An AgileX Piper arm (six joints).
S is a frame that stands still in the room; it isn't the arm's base.
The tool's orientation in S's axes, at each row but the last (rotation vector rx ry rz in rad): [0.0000, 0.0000, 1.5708]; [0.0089, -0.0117, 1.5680]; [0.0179, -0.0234, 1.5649]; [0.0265, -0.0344, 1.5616]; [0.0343, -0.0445, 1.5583]
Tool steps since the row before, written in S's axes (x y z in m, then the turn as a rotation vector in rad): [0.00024, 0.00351, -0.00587, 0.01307, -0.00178, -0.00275]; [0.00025, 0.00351, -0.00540, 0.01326, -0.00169, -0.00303]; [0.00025, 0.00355, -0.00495, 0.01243, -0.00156, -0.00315]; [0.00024, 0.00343, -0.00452, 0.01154, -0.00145, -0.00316]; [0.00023, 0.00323, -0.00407, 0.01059, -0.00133, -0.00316]
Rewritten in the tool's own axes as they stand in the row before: [0.00351, -0.00024, -0.00587, -0.00178, -0.01307, -0.00275]; [0.00344, -0.00023, -0.00545, -0.00169, -0.01326, -0.00303]; [0.00342, -0.00021, -0.00504, -0.00157, -0.01243, -0.00315]; [0.00325, -0.00019, -0.00465, -0.00147, -0.01154, -0.00316]; [0.00302, -0.00017, -0.00423, -0.00136, -0.01059, -0.00316]
